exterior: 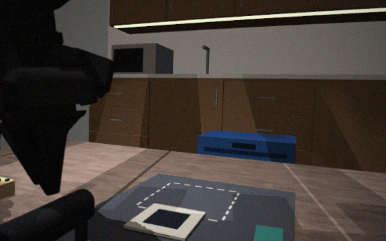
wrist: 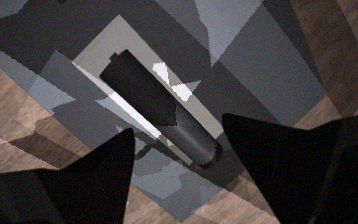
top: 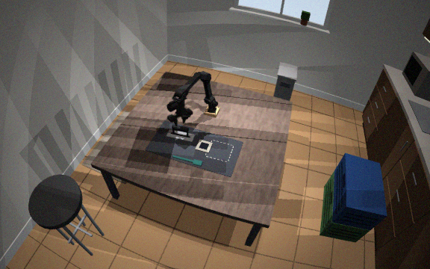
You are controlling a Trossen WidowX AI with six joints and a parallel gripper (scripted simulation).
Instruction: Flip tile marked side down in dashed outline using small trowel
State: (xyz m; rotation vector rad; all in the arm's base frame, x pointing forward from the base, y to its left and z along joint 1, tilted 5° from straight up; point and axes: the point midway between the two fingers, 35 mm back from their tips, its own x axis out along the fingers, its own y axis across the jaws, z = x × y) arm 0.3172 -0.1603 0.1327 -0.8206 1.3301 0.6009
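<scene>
My gripper tip is now 2 cm to the right of the trowel and 7 cm above it. Also, from my gripper tip: tile 6 cm ahead, 19 cm to the left, 10 cm below; then grey mat 7 cm ahead, 13 cm to the left, 13 cm below; then teal tool 21 cm ahead, 13 cm to the left, 10 cm below.
</scene>
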